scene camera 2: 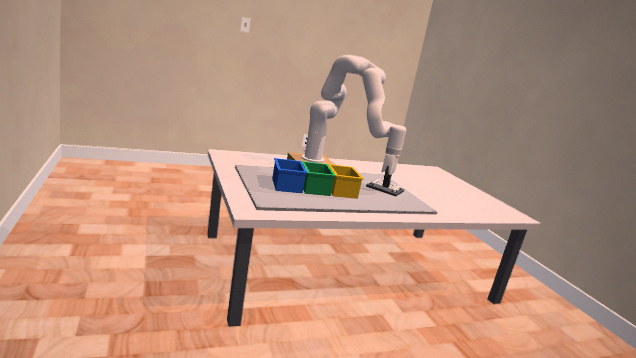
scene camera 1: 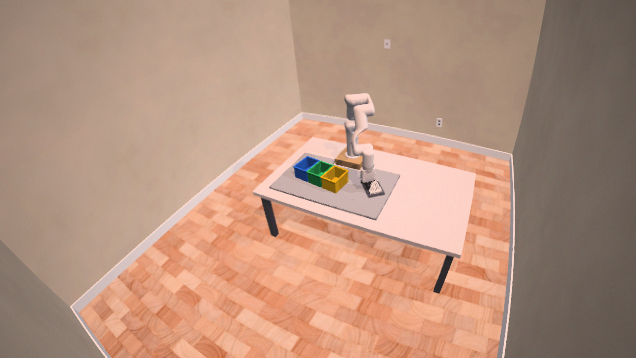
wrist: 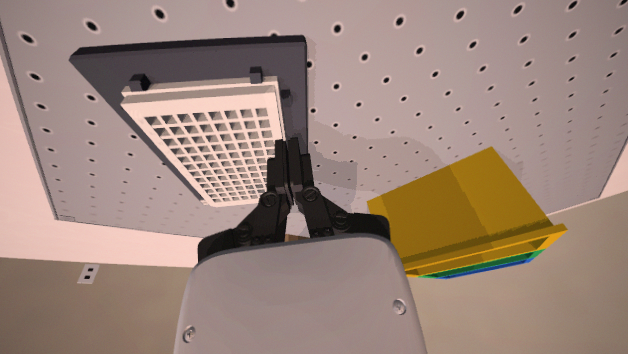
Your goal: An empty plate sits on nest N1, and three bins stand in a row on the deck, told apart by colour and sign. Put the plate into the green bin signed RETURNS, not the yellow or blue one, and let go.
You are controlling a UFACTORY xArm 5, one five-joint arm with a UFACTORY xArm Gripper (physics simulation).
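Places are measured from the arm's base along level axes (x down, y right, z back), in centimetres.
Where they show: gripper, fingertip midpoint: (scene camera 2: 385, 186) (scene camera 1: 367, 188) (wrist: 289, 151); arm's base at its link origin: (scene camera 2: 312, 159) (scene camera 1: 352, 155).
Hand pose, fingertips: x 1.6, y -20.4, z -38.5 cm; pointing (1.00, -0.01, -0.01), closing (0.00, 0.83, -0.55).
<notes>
Things, the pixels of their centre, and the offset from my fingertips. Level surfaces: height alone.
- white plate at the middle of its body: (wrist: 234, 160) (scene camera 2: 386, 185) (scene camera 1: 373, 187) dx +0.7, dy -3.2, dz +3.4 cm
- dark nest at the middle of its body: (wrist: 235, 153) (scene camera 2: 385, 187) (scene camera 1: 373, 188) dx +1.5, dy -3.2, dz +3.4 cm
- green bin at the middle of its body: (wrist: 461, 237) (scene camera 2: 316, 178) (scene camera 1: 320, 174) dx -2.4, dy +36.8, dz +6.5 cm
- grey perforated deck at its surface level: dx +2.6 cm
- pale table at its surface level: dx +3.9 cm
The white plate (wrist: 220, 150) (scene camera 1: 374, 187), a grid of small square wells, lies flat on the dark nest (wrist: 200, 62) between its small posts. My gripper (wrist: 289, 151) is shut with nothing between its fingers; the fingertips are at the plate's right long edge in the wrist view, and whether they touch it I cannot tell. The green bin (scene camera 1: 320, 173) (scene camera 2: 319, 180) stands between the blue bin (scene camera 1: 306, 169) (scene camera 2: 289, 176) and the yellow bin (scene camera 1: 334, 180) (scene camera 2: 346, 182) (wrist: 450, 215). The signs cannot be read. The fingers hide part of the plate.
The bins and the nest stand on a grey perforated deck (scene camera 1: 345, 202) (scene camera 2: 310, 202) on the pale table (scene camera 1: 425, 200) (scene camera 2: 475, 200). The yellow bin is the nearest of the three to the nest. The arm's base stands on a brown block (scene camera 1: 348, 159) behind the bins.
</notes>
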